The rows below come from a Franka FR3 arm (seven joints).
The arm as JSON. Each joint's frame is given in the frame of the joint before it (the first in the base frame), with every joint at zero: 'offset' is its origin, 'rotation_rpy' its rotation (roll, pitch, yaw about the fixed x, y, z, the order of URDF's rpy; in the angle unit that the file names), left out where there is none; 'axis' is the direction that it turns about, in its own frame. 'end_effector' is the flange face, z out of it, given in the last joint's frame.
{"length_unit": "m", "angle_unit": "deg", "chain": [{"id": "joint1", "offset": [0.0, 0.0, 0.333], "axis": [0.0, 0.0, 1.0]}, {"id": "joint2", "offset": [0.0, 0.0, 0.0], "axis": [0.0, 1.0, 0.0]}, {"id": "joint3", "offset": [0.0, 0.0, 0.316], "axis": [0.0, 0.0, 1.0]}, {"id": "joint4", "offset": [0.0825, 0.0, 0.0], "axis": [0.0, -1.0, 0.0]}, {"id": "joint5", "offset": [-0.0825, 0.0, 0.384], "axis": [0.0, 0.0, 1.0]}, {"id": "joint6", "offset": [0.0, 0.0, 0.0], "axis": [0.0, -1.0, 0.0]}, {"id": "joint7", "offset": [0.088, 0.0, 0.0], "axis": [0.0, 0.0, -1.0]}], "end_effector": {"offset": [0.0, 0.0, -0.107], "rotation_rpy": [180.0, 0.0, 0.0]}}
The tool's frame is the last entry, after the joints.
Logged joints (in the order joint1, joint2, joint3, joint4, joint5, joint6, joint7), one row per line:
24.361, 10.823, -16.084, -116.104, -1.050, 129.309, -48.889
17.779, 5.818, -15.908, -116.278, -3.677, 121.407, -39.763
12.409, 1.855, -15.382, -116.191, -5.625, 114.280, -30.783
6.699, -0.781, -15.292, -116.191, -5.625, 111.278, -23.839
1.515, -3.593, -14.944, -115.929, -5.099, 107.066, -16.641
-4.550, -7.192, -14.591, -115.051, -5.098, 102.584, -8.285
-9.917, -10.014, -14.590, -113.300, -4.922, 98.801, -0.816
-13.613, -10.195, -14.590, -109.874, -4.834, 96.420, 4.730
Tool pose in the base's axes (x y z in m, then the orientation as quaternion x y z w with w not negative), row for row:
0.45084, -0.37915, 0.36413, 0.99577, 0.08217, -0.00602, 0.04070
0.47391, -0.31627, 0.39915, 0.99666, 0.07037, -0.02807, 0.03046
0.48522, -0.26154, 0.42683, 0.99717, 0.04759, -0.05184, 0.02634
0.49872, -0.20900, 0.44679, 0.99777, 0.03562, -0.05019, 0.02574
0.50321, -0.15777, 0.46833, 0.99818, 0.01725, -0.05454, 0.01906
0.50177, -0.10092, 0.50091, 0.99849, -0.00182, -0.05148, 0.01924
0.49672, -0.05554, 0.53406, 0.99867, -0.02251, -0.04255, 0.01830
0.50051, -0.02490, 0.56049, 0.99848, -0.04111, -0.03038, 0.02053
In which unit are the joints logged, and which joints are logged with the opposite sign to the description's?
The joints are logged in degrees. Opposite sign: joint1.
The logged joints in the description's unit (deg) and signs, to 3 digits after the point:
-24.361, 10.823, -16.084, -116.104, -1.050, 129.309, -48.889
-17.779, 5.818, -15.908, -116.278, -3.677, 121.407, -39.763
-12.409, 1.855, -15.382, -116.191, -5.625, 114.280, -30.783
-6.699, -0.781, -15.292, -116.191, -5.625, 111.278, -23.839
-1.515, -3.593, -14.944, -115.929, -5.099, 107.066, -16.641
4.550, -7.192, -14.591, -115.051, -5.098, 102.584, -8.285
9.917, -10.014, -14.590, -113.300, -4.922, 98.801, -0.816
13.613, -10.195, -14.590, -109.874, -4.834, 96.420, 4.730

